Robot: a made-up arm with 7 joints.
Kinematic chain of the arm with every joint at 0, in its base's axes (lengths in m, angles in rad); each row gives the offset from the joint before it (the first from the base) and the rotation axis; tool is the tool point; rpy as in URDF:
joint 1: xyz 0 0 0.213 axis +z
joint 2: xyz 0 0 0 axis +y
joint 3: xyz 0 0 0.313 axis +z
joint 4: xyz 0.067 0 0 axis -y
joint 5: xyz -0.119 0 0.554 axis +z
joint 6: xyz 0 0 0 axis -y
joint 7: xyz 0.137 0 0 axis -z
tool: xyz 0 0 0 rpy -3.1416 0 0
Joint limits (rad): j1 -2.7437..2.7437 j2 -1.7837..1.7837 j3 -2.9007..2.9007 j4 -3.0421..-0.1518 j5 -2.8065..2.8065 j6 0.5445..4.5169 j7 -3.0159..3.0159
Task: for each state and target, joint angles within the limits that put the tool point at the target. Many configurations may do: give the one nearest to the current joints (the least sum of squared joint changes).
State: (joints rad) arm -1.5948 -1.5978 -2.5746 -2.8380 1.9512 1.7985 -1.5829
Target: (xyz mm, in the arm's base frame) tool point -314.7 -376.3 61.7
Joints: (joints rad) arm -1.4334 -1.7837 -2.0967 -2.7753 1.9508 1.6163 -1.5829
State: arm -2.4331 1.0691 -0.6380 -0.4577 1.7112 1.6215 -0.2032
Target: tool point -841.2 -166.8 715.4
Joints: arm -2.5155 0.6821 -0.7805 -0.7582 1.7824 1.9645 -0.2032
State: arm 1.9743 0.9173 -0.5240 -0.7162 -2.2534 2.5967 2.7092
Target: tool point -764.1 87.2 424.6
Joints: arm 2.7437 0.4970 0.2003 -1.2076 -2.2971 3.1021 2.7092
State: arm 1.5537 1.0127 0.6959 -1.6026 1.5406 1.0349 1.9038
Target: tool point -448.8 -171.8 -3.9
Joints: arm 1.6869 1.1598 1.0553 -2.6097 1.3583 0.7518 1.9038
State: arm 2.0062 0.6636 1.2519 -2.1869 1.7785 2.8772 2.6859
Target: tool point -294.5 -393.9 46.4
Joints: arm 2.4763 0.8234 1.5891 -2.5058 1.8632 2.7944 2.6859
